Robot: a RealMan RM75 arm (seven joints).
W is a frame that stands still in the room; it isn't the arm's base.
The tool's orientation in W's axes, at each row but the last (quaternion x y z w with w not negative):
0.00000 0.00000 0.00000 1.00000
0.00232 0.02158 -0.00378 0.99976
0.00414 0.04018 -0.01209 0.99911
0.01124 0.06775 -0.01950 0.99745
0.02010 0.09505 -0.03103 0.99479
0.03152 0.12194 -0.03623 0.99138
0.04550 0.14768 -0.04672 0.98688
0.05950 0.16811 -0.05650 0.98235
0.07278 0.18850 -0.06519 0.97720
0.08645 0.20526 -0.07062 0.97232
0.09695 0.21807 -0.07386 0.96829
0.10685 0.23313 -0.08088 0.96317
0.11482 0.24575 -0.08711 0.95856
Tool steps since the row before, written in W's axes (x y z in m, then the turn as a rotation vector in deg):
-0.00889 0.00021 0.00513 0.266 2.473 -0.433
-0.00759 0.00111 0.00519 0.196 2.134 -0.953
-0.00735 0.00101 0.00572 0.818 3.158 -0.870
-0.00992 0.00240 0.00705 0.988 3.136 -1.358
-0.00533 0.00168 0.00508 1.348 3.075 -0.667
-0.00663 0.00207 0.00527 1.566 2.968 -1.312
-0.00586 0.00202 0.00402 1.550 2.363 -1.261
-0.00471 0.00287 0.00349 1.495 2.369 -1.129
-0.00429 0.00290 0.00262 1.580 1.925 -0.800
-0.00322 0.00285 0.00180 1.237 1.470 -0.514
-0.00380 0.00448 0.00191 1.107 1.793 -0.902
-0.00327 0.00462 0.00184 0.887 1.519 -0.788
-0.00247 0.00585 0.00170 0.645 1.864 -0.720
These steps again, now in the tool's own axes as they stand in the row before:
-0.00889 0.00021 0.00513 0.266 2.473 -0.433
-0.00782 0.00108 0.00485 0.221 2.131 -0.954
-0.00781 0.00087 0.00510 0.810 3.171 -0.831
-0.01087 0.00214 0.00559 1.045 3.146 -1.291
-0.00629 0.00150 0.00391 1.270 3.132 -0.542
-0.00783 0.00182 0.00337 1.645 3.008 -1.107
-0.00693 0.00169 0.00194 1.662 2.411 -1.000
-0.00585 0.00256 0.00135 1.566 2.422 -0.895
-0.00523 0.00249 0.00038 1.564 2.039 -0.489
-0.00395 0.00247 -0.00019 1.182 1.576 -0.274
-0.00468 0.00394 -0.00084 1.203 1.805 -0.742
-0.00422 0.00409 -0.00094 0.985 1.514 -0.671
-0.00362 0.00536 -0.00120 0.705 1.803 -0.813

